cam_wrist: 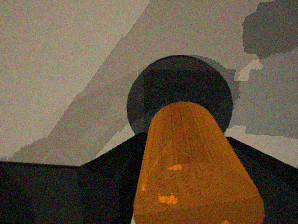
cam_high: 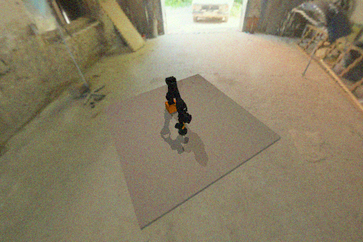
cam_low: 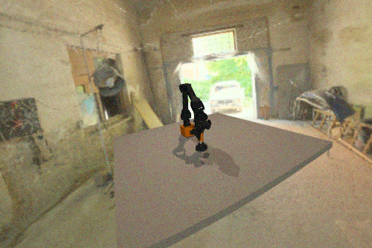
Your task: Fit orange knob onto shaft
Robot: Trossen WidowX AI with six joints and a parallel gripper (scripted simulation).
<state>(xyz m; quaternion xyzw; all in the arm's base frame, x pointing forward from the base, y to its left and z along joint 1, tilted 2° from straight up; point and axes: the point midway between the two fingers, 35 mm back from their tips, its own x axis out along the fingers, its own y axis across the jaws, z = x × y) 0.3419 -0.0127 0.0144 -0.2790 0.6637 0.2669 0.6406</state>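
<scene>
My gripper tip is now 30 mm below the orange knob. From my gripper tip the other things lie so: round black pedestal (40 mm below).
</scene>
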